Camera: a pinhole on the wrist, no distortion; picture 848 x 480 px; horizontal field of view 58.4 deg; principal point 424.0 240.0 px. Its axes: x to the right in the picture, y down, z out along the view. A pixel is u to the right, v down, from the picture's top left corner.
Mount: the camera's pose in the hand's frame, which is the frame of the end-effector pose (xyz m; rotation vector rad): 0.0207 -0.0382 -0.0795 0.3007 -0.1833 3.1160
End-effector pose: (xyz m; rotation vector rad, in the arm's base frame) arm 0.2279 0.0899 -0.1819 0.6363 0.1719 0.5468
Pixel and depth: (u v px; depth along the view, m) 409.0 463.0 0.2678
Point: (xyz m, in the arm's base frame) 0.4094 -0.0572 -0.1340
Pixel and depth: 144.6 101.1 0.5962
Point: 0.6732 0.0345 0.1993
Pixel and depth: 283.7 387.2 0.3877
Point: 0.5212 -0.0711 -0.0558
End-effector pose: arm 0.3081 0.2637 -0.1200 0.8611 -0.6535 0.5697
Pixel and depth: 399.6 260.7 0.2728
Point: 0.3628 0.0861 -0.0111
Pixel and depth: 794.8 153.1 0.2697
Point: 0.2366 0.0565 -0.0778
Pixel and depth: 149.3 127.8 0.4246
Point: 0.4050 0.0408 0.2014
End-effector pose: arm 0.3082 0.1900 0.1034 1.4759 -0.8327 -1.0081
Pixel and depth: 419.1 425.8 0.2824
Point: 0.1604 0.0687 -0.0507
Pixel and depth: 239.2 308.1 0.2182
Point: 0.2387 0.0510 0.0019
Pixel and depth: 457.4 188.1 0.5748
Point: -0.1041 -0.0876 0.0094
